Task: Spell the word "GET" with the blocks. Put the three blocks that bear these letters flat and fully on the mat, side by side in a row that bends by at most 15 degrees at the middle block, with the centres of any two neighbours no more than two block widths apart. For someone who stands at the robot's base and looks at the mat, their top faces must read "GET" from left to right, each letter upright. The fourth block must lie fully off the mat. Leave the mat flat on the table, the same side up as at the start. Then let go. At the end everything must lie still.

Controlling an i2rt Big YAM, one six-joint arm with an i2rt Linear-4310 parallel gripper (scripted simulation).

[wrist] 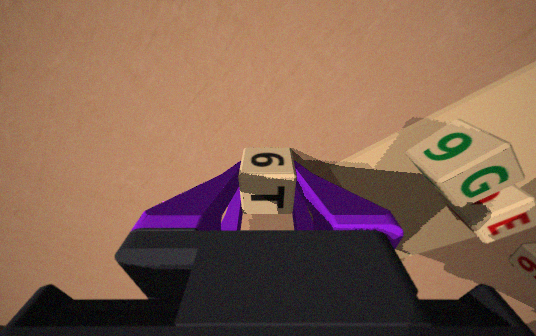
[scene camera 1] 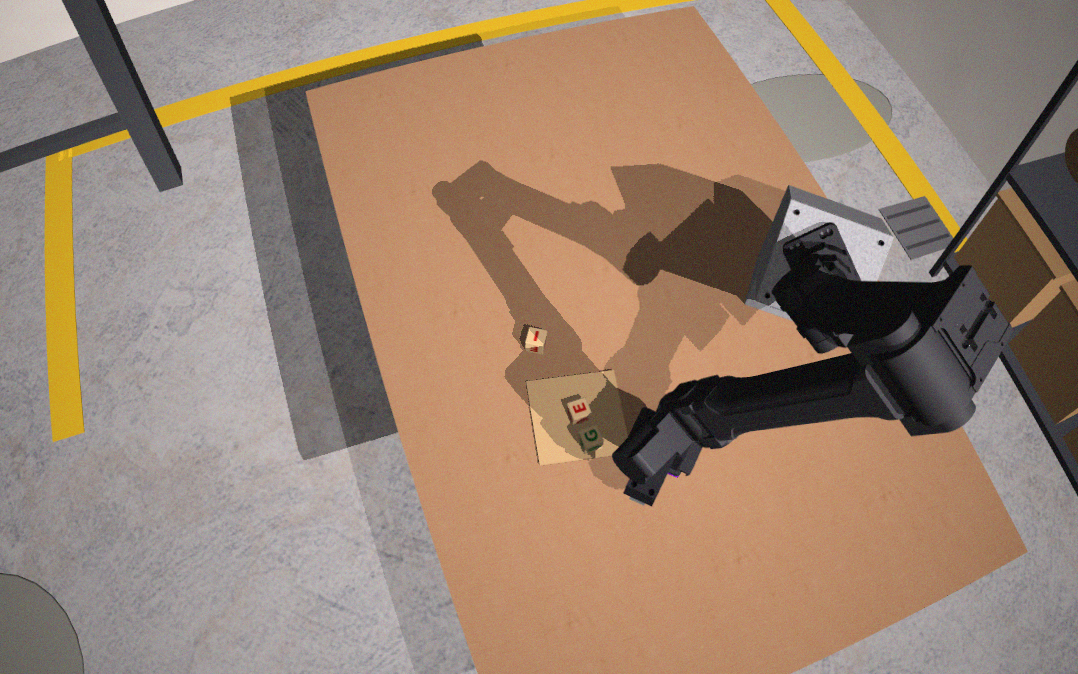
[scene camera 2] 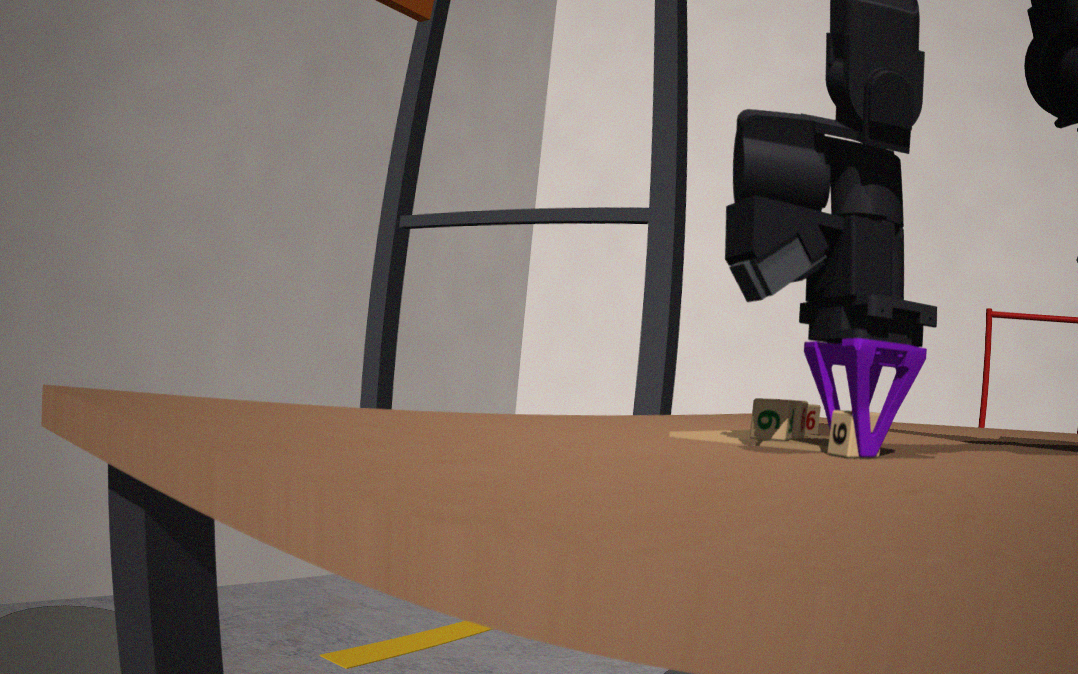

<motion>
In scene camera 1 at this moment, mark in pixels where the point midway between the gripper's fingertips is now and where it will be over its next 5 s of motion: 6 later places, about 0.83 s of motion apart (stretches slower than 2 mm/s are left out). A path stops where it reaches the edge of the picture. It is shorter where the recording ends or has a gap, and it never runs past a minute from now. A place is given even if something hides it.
My gripper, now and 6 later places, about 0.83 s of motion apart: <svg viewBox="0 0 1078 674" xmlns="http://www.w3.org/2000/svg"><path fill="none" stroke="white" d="M655 463L659 450L646 429L571 359L572 370L568 388L566 387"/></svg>
</motion>
